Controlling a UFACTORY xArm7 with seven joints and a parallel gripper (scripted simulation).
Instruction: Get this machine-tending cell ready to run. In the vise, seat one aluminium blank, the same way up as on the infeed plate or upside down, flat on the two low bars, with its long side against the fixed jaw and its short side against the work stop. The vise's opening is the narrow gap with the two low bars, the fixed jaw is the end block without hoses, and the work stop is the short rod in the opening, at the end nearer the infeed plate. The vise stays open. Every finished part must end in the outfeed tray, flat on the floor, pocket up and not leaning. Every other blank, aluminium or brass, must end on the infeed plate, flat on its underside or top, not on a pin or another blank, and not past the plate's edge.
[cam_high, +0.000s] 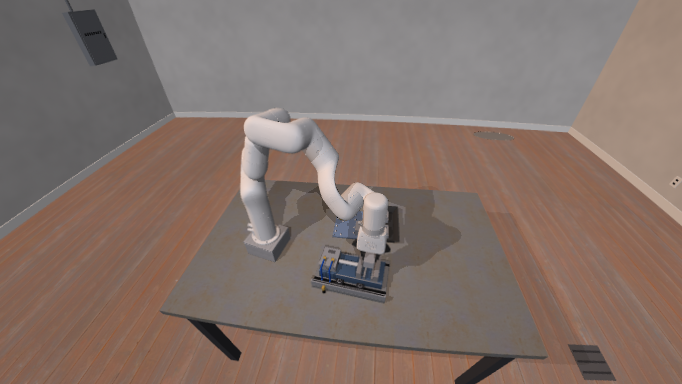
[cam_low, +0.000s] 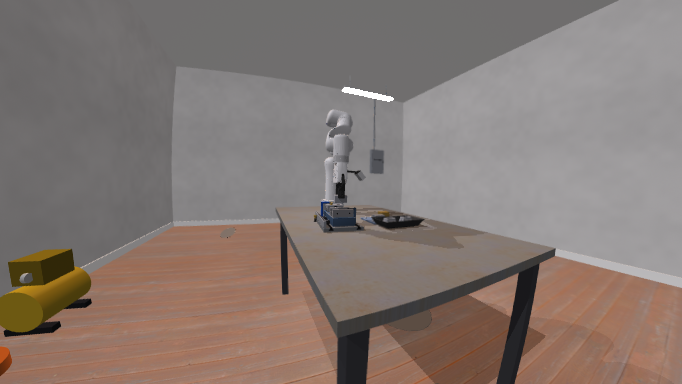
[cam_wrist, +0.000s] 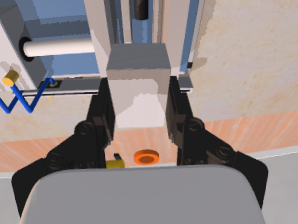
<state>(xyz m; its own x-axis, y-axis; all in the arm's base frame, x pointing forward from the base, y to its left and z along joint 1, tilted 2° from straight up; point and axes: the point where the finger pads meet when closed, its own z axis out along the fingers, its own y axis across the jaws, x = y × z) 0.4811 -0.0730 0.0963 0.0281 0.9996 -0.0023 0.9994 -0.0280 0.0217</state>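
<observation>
My gripper is now 9 cm past the white piston rod, 1 cm to the right of it and 9 cm above it. Round my hand: brass blank (18 cm behind, 33 cm to the left, 14 cm below); then vise (7 cm behind, 1 cm to the left, 13 cm below).
</observation>
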